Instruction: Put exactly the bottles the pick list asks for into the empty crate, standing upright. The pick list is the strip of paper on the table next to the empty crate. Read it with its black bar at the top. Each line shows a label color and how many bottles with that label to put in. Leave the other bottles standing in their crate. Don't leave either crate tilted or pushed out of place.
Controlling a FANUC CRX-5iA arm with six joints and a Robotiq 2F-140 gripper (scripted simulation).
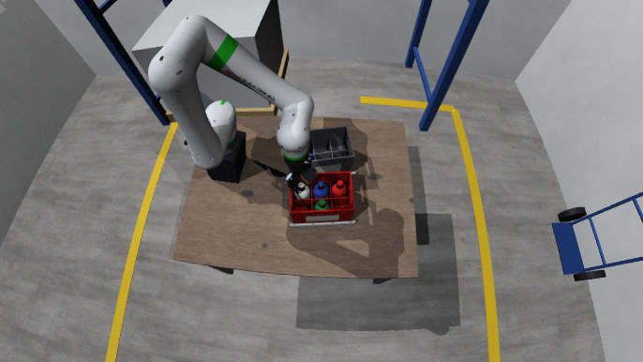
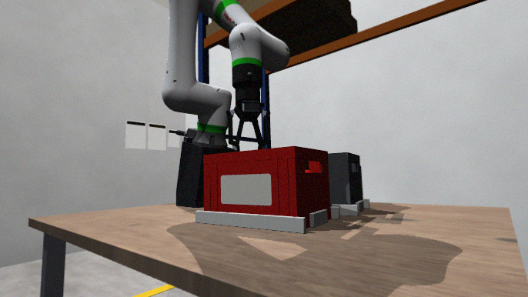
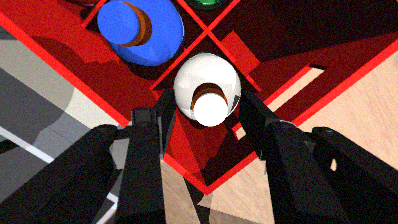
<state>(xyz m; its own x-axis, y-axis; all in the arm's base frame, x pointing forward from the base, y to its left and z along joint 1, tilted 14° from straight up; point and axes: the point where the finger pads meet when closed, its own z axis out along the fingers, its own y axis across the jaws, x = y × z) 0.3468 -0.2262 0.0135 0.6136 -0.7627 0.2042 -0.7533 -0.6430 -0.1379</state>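
My gripper is now 8 cm above the white bottle. The rest, counted from my hand: red crate 8 cm ahead, 5 cm to the right, 9 cm below; then green bottle 8 cm ahead, 10 cm to the right, 8 cm below; then blue bottle 4 cm ahead, 15 cm to the left, 8 cm below.
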